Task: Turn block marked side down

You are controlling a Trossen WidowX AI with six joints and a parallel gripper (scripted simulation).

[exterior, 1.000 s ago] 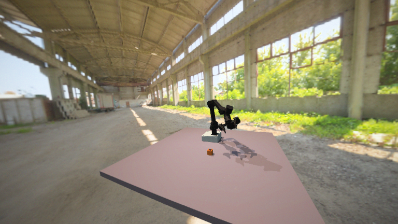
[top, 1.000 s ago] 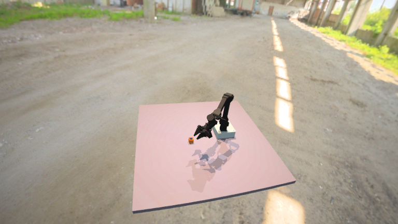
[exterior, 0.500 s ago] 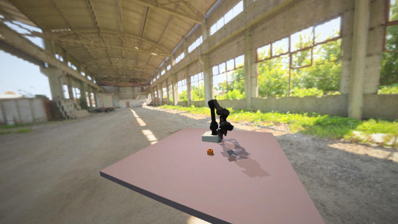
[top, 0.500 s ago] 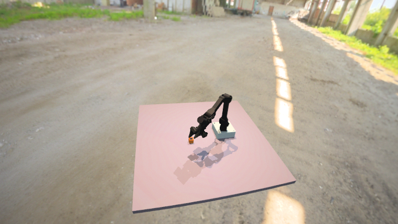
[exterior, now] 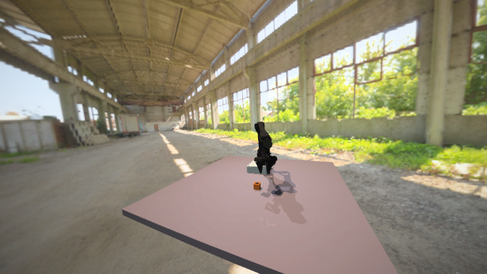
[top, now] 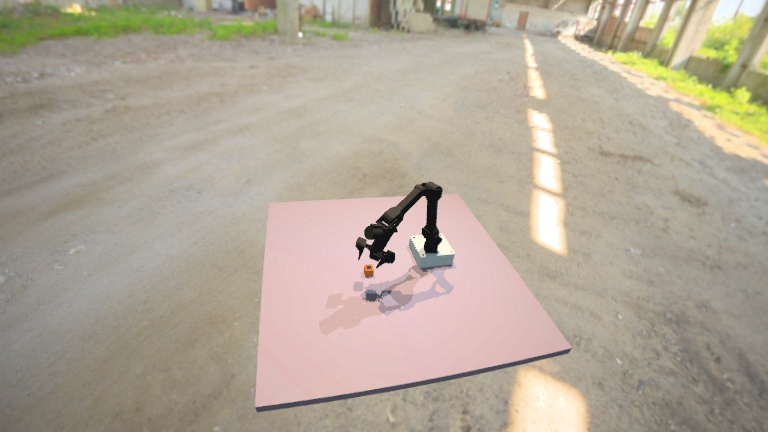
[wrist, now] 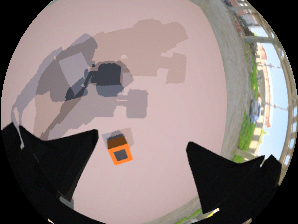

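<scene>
Right now my gripper tip is 2 cm past the block, 7 cm to the left of it and 10 cm above it.
</scene>
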